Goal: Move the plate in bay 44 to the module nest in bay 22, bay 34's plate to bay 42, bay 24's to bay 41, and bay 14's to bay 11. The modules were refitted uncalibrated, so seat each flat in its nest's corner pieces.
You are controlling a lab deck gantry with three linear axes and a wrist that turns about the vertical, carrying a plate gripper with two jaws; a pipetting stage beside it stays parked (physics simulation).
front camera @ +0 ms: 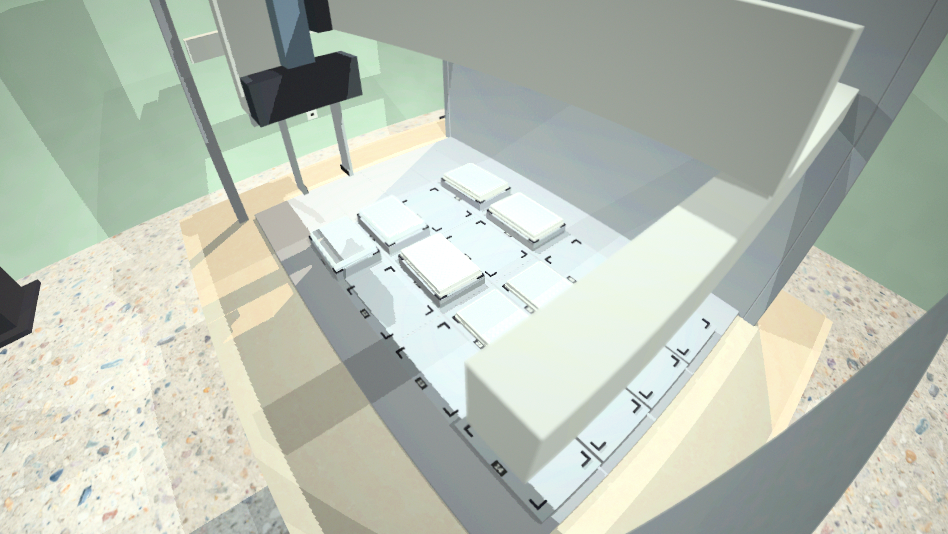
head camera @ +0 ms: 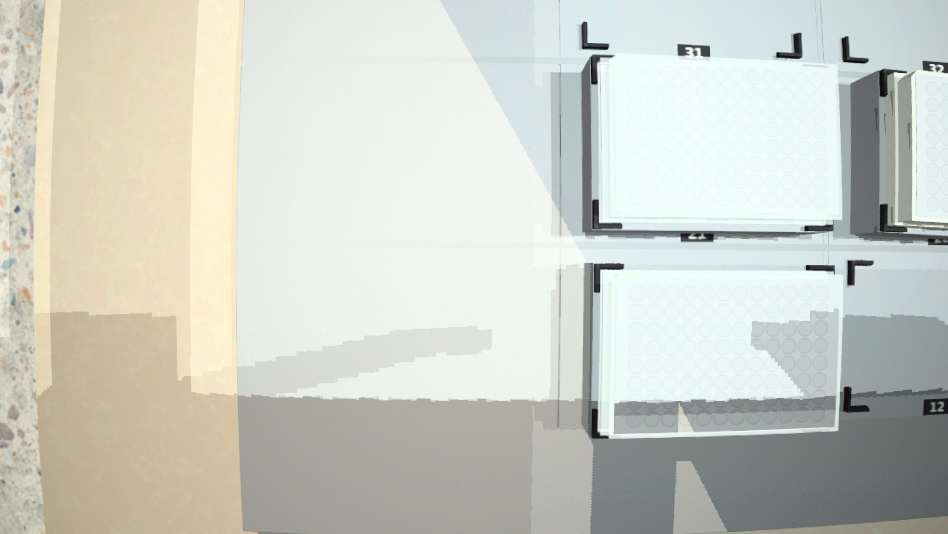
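Pixels of known places: gripper, fingertip midpoint: (front camera: 325, 180); robot's base, link origin: (front camera: 314, 243) (head camera: 586, 413).
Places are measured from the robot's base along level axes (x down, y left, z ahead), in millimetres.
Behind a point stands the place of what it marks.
A pale plate (front camera: 344, 246) @[y 34, x -33, z 90 mm] (head camera: 719, 351) @[y 42, x -33, z 58 mm] lies in bay 11 and looks level within the corner pieces. The bay 22 nest holds a cream-sided plate (front camera: 442, 264) @[y 146, x -33, z 245 mm] (head camera: 930, 145) @[y 151, x -33, z 180 mm], cut off at the right of the head view. Plates also rest on the raised nests of bay 42 (front camera: 527, 213) @[y 362, x -33, z 233 mm] and bay 41 (front camera: 475, 180) @[y 362, x -33, z 72 mm] in the front view; their fine seating is too small to judge. My gripper (front camera: 326, 182) @[y 40, x -160, z 64 mm] is open and empty, with its long jaws apart beyond bay 11 at the deck's far left end. The visible right-end bays show corner pieces without plates; the beam hides part of them.
Another plate (front camera: 392, 218) @[y 147, x -33, z 76 mm] (head camera: 719, 139) @[y 149, x -33, z 58 mm] sits on the bay 21 nest. Low white pieces (front camera: 492, 317) @[y 146, x -14, z 374 mm] (front camera: 538, 283) @[y 254, x -14, z 369 mm] lie mid-deck. The large pale parked stage (front camera: 597, 318) @[y -46, x -400, z 620 mm] covers the deck's right part in the front view. A transparent panel stands behind the deck.
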